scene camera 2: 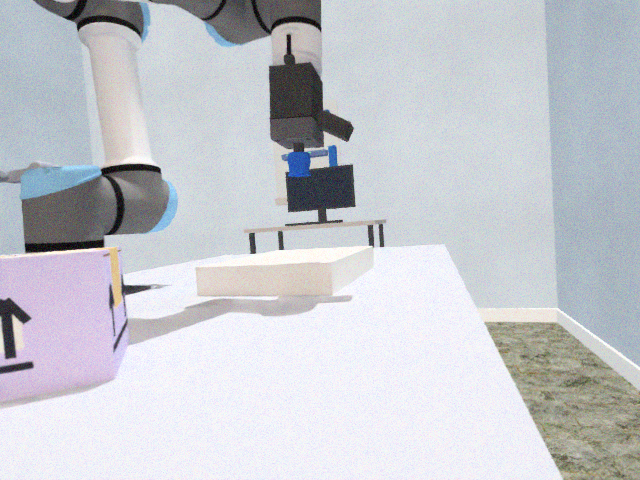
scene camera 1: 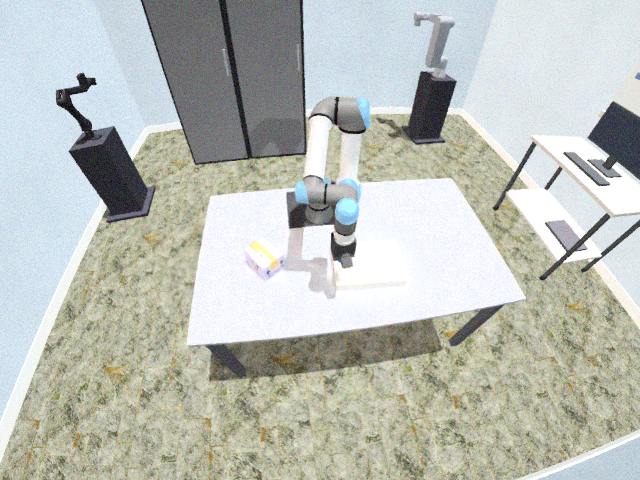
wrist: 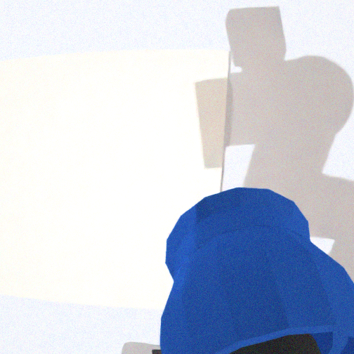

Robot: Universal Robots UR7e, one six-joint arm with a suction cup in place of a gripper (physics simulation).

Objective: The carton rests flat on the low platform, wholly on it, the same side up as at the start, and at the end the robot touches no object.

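Pixels of known places: hand at its tool point: [scene camera 2: 299,175]; arm's base at its link origin: [scene camera 1: 319,213].
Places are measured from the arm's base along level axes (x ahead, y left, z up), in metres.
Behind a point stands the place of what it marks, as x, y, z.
Observation:
The carton [scene camera 1: 264,259] @[0.314, -0.317, 0.090] [scene camera 2: 56,325] @[0.339, -0.342, 0.037], light purple with a yellow stripe on top, stands on the table left of the arm; black up arrows on its sides point up in the scene camera 2 view. The low platform [scene camera 1: 372,268] @[0.430, 0.156, 0.039] [scene camera 2: 263,280] @[0.371, -0.009, 0.014] [wrist: 100,175] is a flat cream slab on the table, to the right of the carton in the scene camera 1 view. My suction gripper [scene camera 2: 299,174] [wrist: 240,210] has a blue cup and hangs well above the platform's edge nearer the carton. Nothing hangs from the cup, so it is open.
The table [scene camera 1: 289,315] @[0.555, -0.250, -0.009] [scene camera 2: 336,387] @[0.536, -0.331, -0.009] carries the carton, the platform and the arm's base [scene camera 1: 317,214] @[0.061, -0.022, 0.059]. The arm's shadow falls across the table between carton and platform. Behind are a grey cabinet [scene camera 1: 268,77] and two pedestals with small arms; a desk with a monitor [scene camera 2: 336,191] stands beyond.

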